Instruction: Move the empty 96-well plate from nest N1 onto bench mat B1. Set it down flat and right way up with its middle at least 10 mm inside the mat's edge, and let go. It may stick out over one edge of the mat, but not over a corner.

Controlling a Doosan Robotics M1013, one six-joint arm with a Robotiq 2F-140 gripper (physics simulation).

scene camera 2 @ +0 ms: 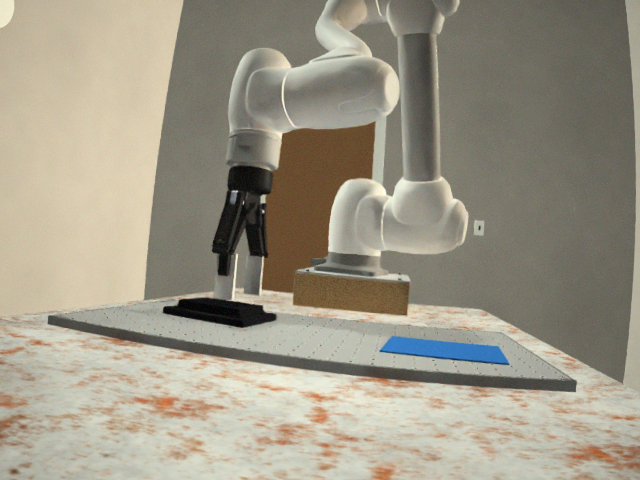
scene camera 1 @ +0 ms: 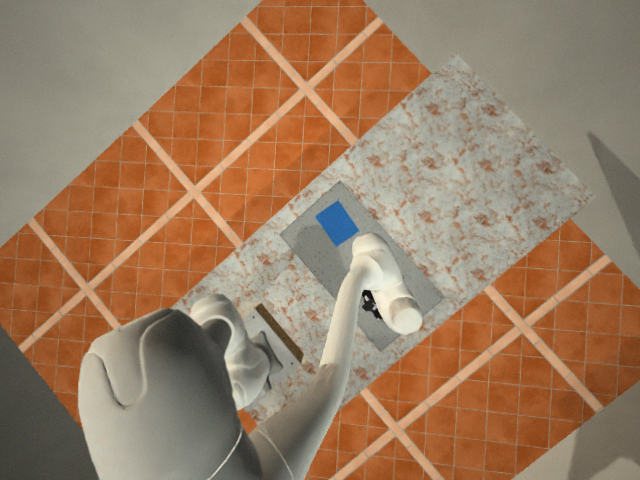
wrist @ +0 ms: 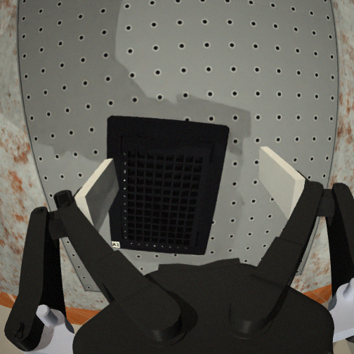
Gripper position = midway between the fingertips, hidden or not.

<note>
In view: my gripper (scene camera 2: 239, 296), a black 96-well plate (scene camera 2: 209, 305), a blue bench mat B1 (scene camera 2: 398, 345) and a black nest N1 (scene camera 2: 197, 315).
The black 96-well plate shows as well in the wrist view (wrist: 163, 179). My gripper is seen too in the wrist view (wrist: 187, 167). The blue bench mat B1 is seen too in scene camera 1 (scene camera 1: 336, 222).
</note>
